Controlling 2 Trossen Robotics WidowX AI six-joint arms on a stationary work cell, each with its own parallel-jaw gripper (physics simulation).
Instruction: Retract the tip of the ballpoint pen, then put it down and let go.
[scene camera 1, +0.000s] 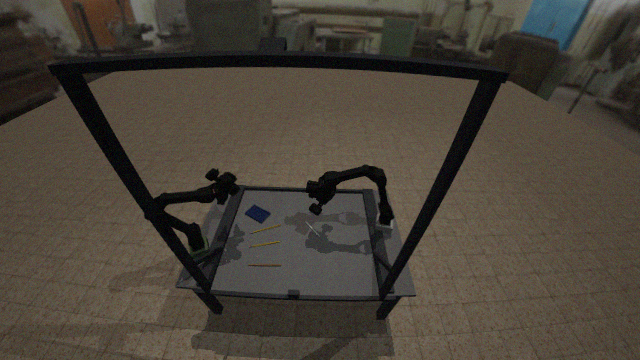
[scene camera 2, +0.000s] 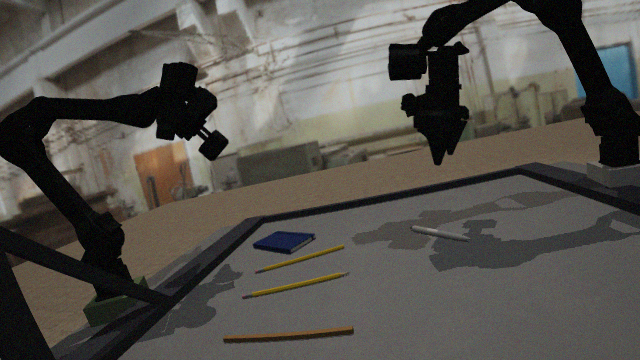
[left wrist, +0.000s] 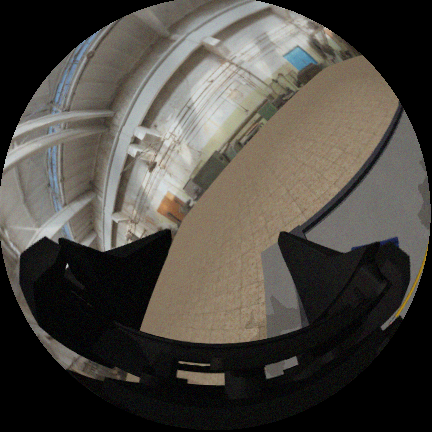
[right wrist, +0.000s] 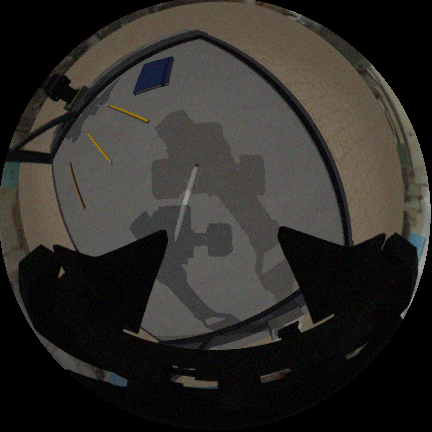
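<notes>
A blue notebook (scene camera 2: 285, 242) (right wrist: 156, 73) is resting on the table. I can see my right gripper (scene camera 2: 444, 159) (right wrist: 223, 234). As for my left gripper (scene camera 2: 202, 130) (left wrist: 226, 236), it is open and holds nothing.
</notes>
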